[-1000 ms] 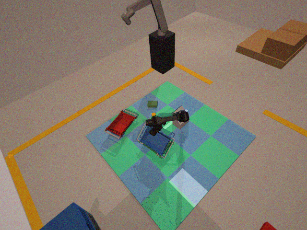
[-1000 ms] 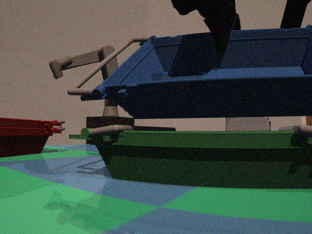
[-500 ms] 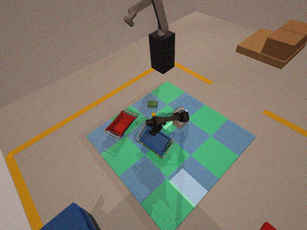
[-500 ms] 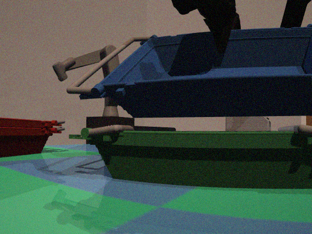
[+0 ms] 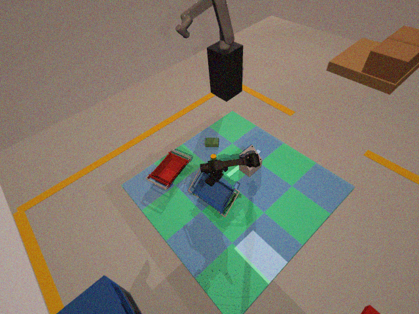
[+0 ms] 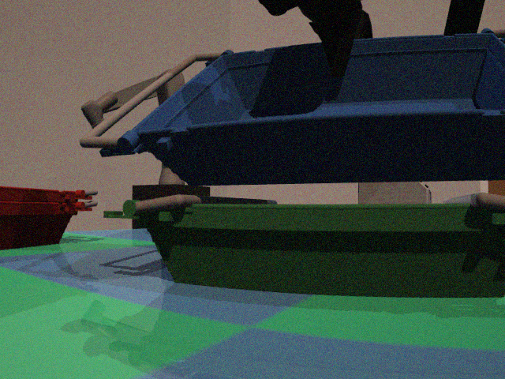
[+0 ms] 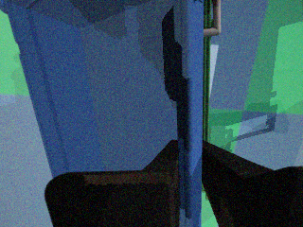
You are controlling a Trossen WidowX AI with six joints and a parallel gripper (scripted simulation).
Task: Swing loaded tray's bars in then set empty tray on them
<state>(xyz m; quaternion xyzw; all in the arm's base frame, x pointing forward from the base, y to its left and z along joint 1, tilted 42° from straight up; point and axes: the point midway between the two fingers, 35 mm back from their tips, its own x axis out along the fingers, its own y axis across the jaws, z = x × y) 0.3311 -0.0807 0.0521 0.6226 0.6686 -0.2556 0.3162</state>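
Now: gripper tip 8 cm short of the blue tray, 3 cm above it and 2 cm to the right of it. From my gripper tip the other things lie so: orange piece 30 cm to the right, 23 cm behind, 17 cm below; small green block 43 cm to the right, 34 cm behind, 16 cm below.
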